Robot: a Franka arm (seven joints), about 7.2 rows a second.
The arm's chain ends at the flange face. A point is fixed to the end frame.
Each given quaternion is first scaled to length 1.
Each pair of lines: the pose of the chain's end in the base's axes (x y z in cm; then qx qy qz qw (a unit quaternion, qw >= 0)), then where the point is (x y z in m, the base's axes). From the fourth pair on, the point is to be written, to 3 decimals.
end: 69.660 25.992 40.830 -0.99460 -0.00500 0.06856 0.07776
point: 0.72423 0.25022 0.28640
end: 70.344 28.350 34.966 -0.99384 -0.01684 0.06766 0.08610
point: 0.73167 0.27666 0.22770
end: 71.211 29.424 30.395 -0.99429 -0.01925 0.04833 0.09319
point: 0.74504 0.28924 0.18308
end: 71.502 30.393 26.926 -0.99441 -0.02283 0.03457 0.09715
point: 0.751 0.300 0.149
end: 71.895 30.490 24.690 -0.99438 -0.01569 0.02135 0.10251
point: 0.758 0.302 0.128
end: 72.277 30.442 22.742 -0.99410 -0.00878 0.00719 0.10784
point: 0.765 0.302 0.109
